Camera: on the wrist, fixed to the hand. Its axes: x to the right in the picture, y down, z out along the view.
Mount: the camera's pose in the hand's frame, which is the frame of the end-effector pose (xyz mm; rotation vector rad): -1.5 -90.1 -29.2 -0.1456 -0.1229 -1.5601
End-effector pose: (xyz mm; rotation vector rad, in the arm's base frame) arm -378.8 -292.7 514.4 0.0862 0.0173 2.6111
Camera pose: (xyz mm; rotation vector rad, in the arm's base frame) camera -334.0 -215.6 482.6 0.1137 -0.1065 1.0412
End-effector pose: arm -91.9 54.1 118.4 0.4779 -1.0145 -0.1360
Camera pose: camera -58.3 -16.2 64.5 1.0428 -0.5307 -1.6229
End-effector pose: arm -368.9 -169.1 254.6 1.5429 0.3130 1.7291
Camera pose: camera -361.5 -101.3 188.8 0.7607 0.9592 0.3882
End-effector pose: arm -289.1 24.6 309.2 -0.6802 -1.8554 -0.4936
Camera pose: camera -327.6 -61.7 316.5 0.8487 -2.1751 -1.5656
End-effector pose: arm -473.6 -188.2 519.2 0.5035 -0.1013 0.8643
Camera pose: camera -410.4 -224.4 458.6 0.3492 0.1221 -0.6961
